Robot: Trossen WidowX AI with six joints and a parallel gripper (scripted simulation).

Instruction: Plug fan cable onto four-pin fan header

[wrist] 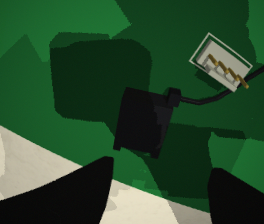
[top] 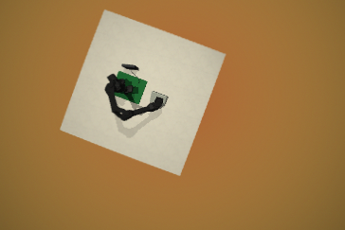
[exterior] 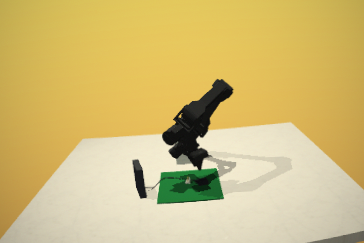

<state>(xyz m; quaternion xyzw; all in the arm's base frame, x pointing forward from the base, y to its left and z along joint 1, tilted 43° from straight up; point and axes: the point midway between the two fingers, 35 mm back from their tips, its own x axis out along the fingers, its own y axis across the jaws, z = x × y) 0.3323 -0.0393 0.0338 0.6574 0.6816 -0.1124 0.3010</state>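
Right now my gripper tip is 10 mm short of the fan plug, 20 mm to the right of it and 60 mm above it. From my gripper tip the other things lie so: four-pin fan header: 20 mm behind, 40 mm to the right, 70 mm below; green board: 40 mm to the right, 80 mm below; black fan: 10 mm ahead, 220 mm to the right, 10 mm below.
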